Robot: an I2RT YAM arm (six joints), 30 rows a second.
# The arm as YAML. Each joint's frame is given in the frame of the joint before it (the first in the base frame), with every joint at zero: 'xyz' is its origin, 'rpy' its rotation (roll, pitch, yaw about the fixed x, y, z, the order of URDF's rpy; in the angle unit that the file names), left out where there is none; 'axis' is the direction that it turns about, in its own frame. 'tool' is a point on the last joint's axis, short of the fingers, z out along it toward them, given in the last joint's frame.
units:
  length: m
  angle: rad
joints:
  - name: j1
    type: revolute
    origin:
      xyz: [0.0, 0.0, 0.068]
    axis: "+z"
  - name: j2
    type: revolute
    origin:
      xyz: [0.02, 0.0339, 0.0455]
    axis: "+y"
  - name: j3
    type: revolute
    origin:
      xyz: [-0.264, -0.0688, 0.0]
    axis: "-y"
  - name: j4
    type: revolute
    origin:
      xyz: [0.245, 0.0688, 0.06]
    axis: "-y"
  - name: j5
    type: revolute
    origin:
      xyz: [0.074, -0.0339, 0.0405]
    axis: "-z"
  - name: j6
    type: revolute
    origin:
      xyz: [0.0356, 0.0, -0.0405]
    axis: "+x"
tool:
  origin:
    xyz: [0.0, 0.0, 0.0]
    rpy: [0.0, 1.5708, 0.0]
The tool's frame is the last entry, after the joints.
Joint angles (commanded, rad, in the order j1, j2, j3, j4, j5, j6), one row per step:
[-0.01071 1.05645 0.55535 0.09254 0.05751 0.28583]
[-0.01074 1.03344 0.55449 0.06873 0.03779 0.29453]
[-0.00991 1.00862 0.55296 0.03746 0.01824 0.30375]
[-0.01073 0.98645 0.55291 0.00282 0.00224 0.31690]
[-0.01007 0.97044 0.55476 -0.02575 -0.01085 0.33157]
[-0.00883 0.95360 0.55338 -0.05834 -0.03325 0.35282]
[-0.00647 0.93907 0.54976 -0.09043 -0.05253 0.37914]
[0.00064 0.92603 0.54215 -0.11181 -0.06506 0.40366]
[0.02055 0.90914 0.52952 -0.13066 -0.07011 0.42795]
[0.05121 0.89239 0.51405 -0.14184 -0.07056 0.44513]
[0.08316 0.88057 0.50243 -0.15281 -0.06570 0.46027]
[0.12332 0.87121 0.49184 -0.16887 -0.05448 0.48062]
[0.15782 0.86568 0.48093 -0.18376 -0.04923 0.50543]
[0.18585 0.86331 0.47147 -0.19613 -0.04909 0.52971]
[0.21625 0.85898 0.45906 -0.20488 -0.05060 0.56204]
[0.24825 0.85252 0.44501 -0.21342 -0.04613 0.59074]
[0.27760 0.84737 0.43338 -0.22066 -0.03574 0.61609]
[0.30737 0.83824 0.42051 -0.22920 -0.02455 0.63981]
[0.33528 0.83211 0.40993 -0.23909 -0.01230 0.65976]
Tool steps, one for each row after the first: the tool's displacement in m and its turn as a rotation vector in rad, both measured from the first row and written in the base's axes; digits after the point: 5 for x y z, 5 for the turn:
[-0.00391 0.00074 0.00218 0.01583 0.00108 0.01460]
[-0.00849 0.00167 0.00368 0.03227 0.00863 0.02957]
[-0.01283 0.00210 0.00471 0.05111 0.02068 0.03780]
[-0.01601 0.00274 0.00572 0.07018 0.03106 0.04405]
[-0.01983 0.00385 0.00534 0.09941 0.04817 0.05606]
[-0.02358 0.00506 0.00376 0.13218 0.06969 0.06342]
[-0.02700 0.00700 0.00153 0.16004 0.08657 0.06995]
[-0.03126 0.01122 -0.00151 0.18357 0.10323 0.08230]
[-0.03551 0.01726 -0.00488 0.19763 0.11634 0.10455]
[-0.03899 0.02318 -0.00783 0.20695 0.13029 0.12399]
[-0.04272 0.03026 -0.01135 0.21660 0.15134 0.14264]
[-0.04613 0.03628 -0.01553 0.23211 0.17594 0.15809]
[-0.04897 0.04118 -0.01949 0.24915 0.20009 0.17143]
[-0.05235 0.04637 -0.02377 0.27315 0.22331 0.18436]
[-0.05627 0.05138 -0.02823 0.29017 0.24521 0.19507]
[-0.05970 0.05563 -0.03196 0.30130 0.26300 0.19980]
[-0.06381 0.05960 -0.03558 0.31013 0.27910 0.20509]
[-0.06749 0.06315 -0.03902 0.31441 0.29616 0.20903]

